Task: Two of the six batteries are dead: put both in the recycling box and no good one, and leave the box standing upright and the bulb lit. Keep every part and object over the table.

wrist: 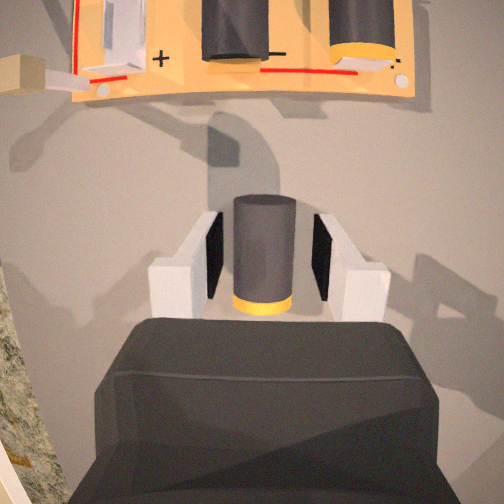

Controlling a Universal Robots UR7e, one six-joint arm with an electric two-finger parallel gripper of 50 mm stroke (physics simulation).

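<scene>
A dark grey battery (263, 255) with a yellow band at its near end lies on the table between my two white fingers. My gripper (268, 260) is open: there is a visible gap between each black pad and the battery. At the top of the wrist view is an orange holder board (240, 47) with red wires and plus and minus marks. It holds one dark battery (235, 30) in the middle and another with a yellow band (362, 32) at the right. A white metal clip (122, 35) stands in the board's left slot. The recycling box and bulb are not in view.
A tan block with a pale grey stub (35, 75) sticks out at the board's left edge. A mottled stone-like surface (25, 425) runs along the lower left, past the table's edge. My dark wrist body fills the bottom of the view.
</scene>
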